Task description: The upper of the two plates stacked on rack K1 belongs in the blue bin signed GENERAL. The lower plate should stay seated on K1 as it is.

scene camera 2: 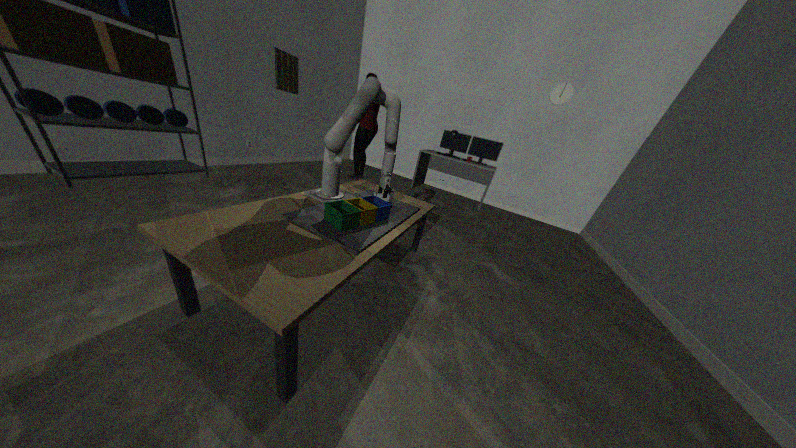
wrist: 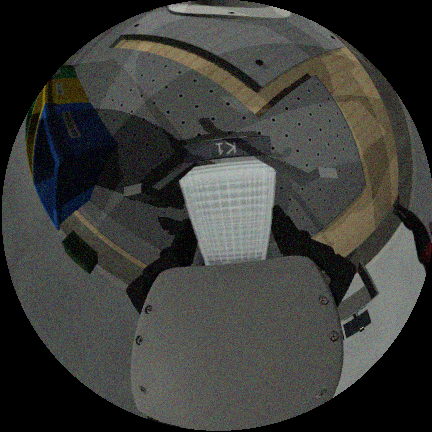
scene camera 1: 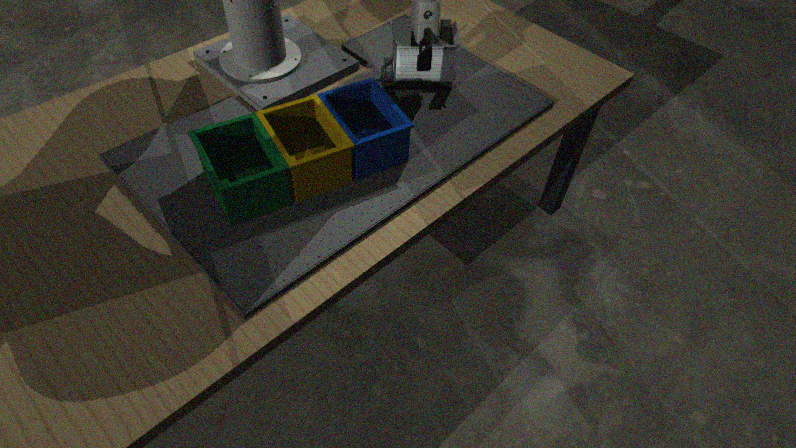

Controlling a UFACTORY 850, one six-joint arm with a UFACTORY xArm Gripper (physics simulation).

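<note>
The clear, ribbed upper plate (wrist: 227, 200) (scene camera 1: 406, 64) is at rack K1 (wrist: 205, 146) (scene camera 1: 417, 85), whose dark front bar bears the sign K1 in the wrist view. My gripper (wrist: 231, 222) (scene camera 1: 425, 55) (scene camera 2: 384, 192) points down and is shut on the upper plate, one black finger on each side. The plate is level and low over the rack. The lower plate cannot be told apart from the upper one here. The blue bin (scene camera 1: 382, 151) (scene camera 2: 383, 212) (wrist: 75, 145) stands beside the rack; its sign is blurred in the wrist view.
The yellow bin (scene camera 1: 323, 173) (scene camera 2: 366, 215) and the green bin (scene camera 1: 259, 194) (scene camera 2: 342, 218) stand in a row with the blue bin on the dark perforated board (scene camera 1: 356, 222). The arm's base column (scene camera 1: 256, 33) rises behind them. A person (scene camera 2: 363, 141) stands behind the arm.
</note>
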